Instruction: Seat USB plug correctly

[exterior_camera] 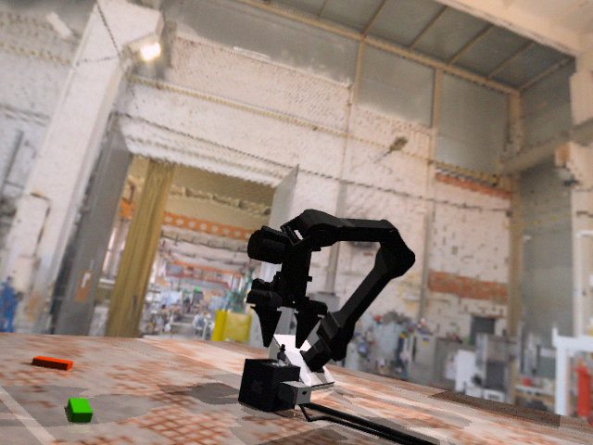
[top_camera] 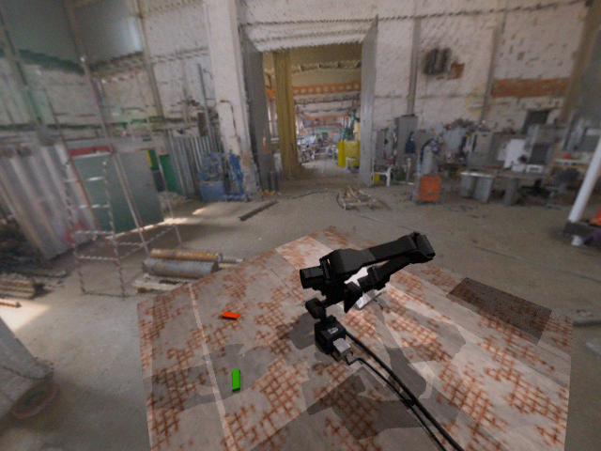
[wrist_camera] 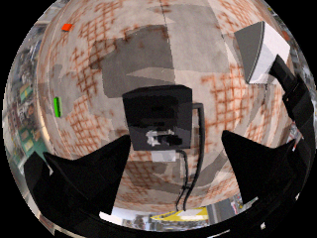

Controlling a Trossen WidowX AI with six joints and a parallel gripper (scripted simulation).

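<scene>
My gripper tip is 10 mm to the right of the usb plug, 10 mm short of it and 10 mm above it. From my gripper tip the other things lie so: green block (340 mm ahead, 100 mm below, 40 mm to the right); usb socket (40 mm below, 20 mm to the left, 20 mm ahead); orange block (310 mm to the right, 290 mm ahead, 100 mm below).
</scene>
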